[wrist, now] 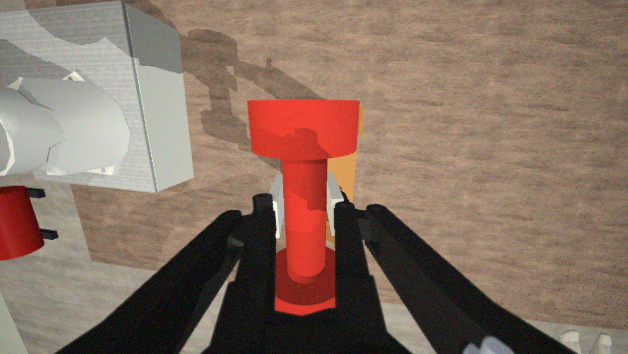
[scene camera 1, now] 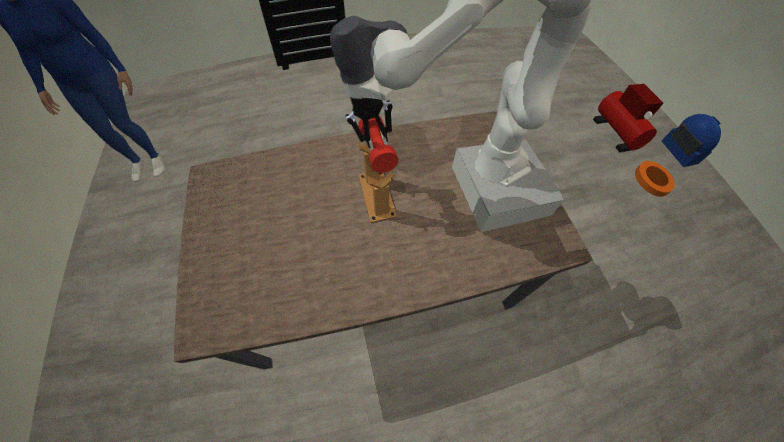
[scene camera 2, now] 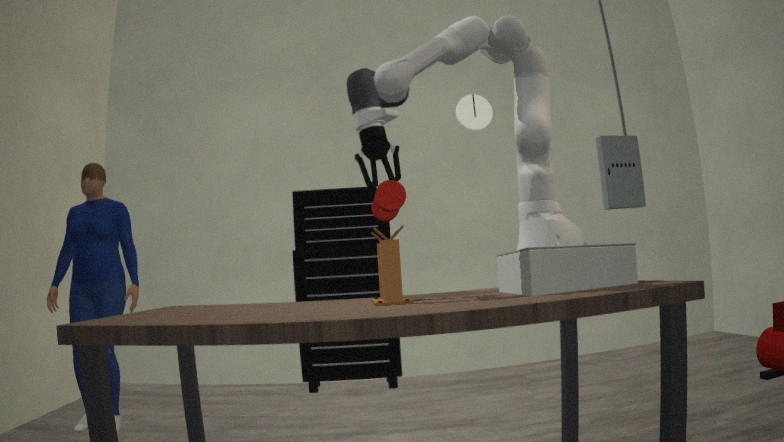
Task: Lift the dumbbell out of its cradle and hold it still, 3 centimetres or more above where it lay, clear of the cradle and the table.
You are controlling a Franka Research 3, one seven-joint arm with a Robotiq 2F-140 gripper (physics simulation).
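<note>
The red dumbbell (scene camera 1: pixel 383 158) (scene camera 2: pixel 390 194) (wrist: pixel 305 175) has two round heads joined by a thinner handle. My gripper (scene camera 1: pixel 377 140) (scene camera 2: pixel 384 182) (wrist: pixel 305 186) is shut on its handle, with one pale finger pad on each side. The orange cradle (scene camera 1: pixel 379 202) (scene camera 2: pixel 389 271) (wrist: pixel 344 175) stands upright on the wooden table (scene camera 1: pixel 274 247) (scene camera 2: pixel 219 332) (wrist: pixel 475 150), with V-shaped prongs on top. In the second scene view a gap shows between the dumbbell's heads and the prongs, so the dumbbell hangs above the cradle, well off the table. The wrist view hides much of the cradle behind the dumbbell.
The arm's grey base block (scene camera 1: pixel 513 192) (scene camera 2: pixel 581 269) (wrist: pixel 167 125) stands on the table to the right of the cradle in the scene views. A person in blue (scene camera 1: pixel 71 60) (scene camera 2: pixel 101 241) and a black drawer cabinet (scene camera 1: pixel 307 27) (scene camera 2: pixel 340 252) stand beyond the table.
</note>
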